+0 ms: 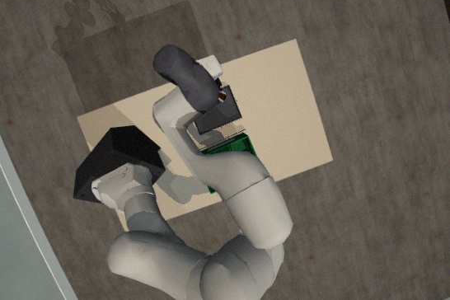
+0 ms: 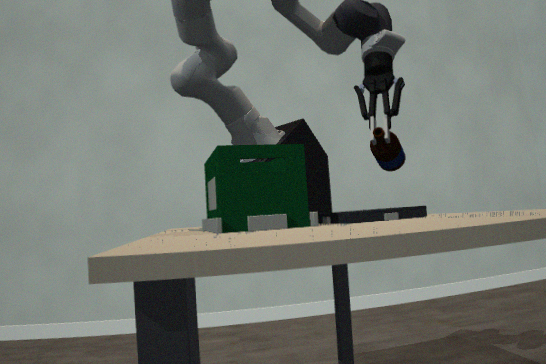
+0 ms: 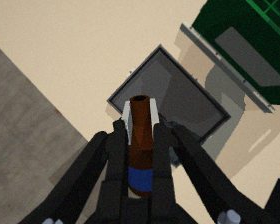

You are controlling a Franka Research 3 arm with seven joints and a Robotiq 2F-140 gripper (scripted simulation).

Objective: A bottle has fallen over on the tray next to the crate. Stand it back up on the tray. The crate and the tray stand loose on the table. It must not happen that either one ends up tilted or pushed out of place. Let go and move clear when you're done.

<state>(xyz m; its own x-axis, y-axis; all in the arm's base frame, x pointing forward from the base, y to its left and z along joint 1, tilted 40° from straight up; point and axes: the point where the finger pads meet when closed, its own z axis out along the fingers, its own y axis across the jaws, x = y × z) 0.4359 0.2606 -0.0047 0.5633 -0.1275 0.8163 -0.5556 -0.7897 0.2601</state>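
Now: hand 40 mm past the bottle, 40 mm above it and 30 mm to the right of it. Also, from my hand: dark grey tray: 200 mm below, 40 mm to the right, 40 mm behind; green crate: 320 mm to the right, 130 mm below, 60 mm behind.
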